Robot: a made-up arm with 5 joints. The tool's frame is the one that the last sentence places.
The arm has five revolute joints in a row. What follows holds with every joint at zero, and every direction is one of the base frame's.
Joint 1 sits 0.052 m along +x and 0.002 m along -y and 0.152 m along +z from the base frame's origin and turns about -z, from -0.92 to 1.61 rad.
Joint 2 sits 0.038 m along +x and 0.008 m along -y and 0.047 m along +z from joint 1 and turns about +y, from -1.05 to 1.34 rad.
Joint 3 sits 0.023 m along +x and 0.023 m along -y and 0.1 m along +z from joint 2 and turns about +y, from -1.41 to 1.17 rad.
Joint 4 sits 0.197 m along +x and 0.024 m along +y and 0.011 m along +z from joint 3 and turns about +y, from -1.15 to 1.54 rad.
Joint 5 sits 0.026 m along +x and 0.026 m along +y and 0.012 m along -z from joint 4 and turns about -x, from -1.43 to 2.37 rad.
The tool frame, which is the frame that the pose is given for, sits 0.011 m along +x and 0.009 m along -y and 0.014 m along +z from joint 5; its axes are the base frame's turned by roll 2.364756, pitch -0.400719 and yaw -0.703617 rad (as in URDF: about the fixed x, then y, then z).
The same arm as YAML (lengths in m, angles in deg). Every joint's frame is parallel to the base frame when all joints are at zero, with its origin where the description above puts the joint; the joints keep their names.
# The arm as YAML. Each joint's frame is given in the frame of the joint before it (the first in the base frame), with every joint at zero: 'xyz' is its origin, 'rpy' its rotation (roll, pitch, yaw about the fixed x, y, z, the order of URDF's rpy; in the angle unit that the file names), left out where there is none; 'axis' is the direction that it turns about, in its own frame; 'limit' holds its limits. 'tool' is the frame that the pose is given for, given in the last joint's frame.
units:
  length: m
  angle: deg
joints:
  - name: joint 1
    type: revolute
    origin:
      xyz: [0.052, -0.002, 0.152]
    axis: "-z"
    limit:
      lower: -52.71
      upper: 92.25
  - name: joint 2
    type: revolute
    origin:
      xyz: [0.038, -0.008, 0.047]
    axis: "+y"
    limit:
      lower: -60.16
      upper: 76.78
  - name: joint 3
    type: revolute
    origin:
      xyz: [0.023, -0.023, 0.1]
    axis: "+y"
    limit:
      lower: -80.79
      upper: 67.04
  - name: joint 4
    type: revolute
    origin:
      xyz: [0.197, 0.024, 0.011]
    axis: "+y"
    limit:
      lower: -65.89
      upper: 88.24
  - name: joint 5
    type: revolute
    origin:
      xyz: [0.026, 0.026, -0.012]
    axis: "-x"
    limit:
      lower: -81.93
      upper: 135.79
tool:
  origin:
    xyz: [0.011, -0.009, 0.014]
    rpy: [135.49, -22.96, -40.31]

